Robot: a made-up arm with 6 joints.
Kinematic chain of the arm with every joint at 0, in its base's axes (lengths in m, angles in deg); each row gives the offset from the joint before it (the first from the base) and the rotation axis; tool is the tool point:
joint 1: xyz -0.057 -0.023 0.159 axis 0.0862 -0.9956 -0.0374
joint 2: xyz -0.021 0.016 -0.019 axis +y
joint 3: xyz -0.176 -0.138 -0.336 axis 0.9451 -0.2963 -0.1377
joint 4: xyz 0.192 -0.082 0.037 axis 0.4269 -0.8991 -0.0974
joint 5: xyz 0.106 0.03 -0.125 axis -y
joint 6: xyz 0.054 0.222 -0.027 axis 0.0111 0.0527 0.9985
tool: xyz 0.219 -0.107 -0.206
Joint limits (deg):
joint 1: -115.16..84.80
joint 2: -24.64..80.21
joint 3: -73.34..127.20
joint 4: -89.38..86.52
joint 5: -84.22..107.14
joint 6: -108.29..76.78
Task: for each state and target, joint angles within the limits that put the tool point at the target. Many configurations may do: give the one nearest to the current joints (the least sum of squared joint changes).
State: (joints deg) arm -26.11 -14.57 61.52 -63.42 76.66 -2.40
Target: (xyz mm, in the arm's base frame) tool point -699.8 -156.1 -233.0
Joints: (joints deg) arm -52.78 9.78 33.34 -88.55 53.05 -13.71
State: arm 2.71 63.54 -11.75 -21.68 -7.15 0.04
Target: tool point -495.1 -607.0 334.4
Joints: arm -13.17 77.43 -59.67 -55.38 -18.09 -15.57
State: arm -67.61 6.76 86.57 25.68 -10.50 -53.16
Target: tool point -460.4 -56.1 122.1
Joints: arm -87.25 25.09 94.09 10.28 -27.94 -72.64
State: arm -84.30 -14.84 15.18 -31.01 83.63 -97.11
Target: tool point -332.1 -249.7 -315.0
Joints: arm -81.89 -19.69 22.99 -17.77 96.78 -85.86
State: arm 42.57 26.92 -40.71 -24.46 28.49 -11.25
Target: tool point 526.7 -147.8 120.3
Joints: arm 52.51 9.27 -19.67 3.41 58.96 -26.30
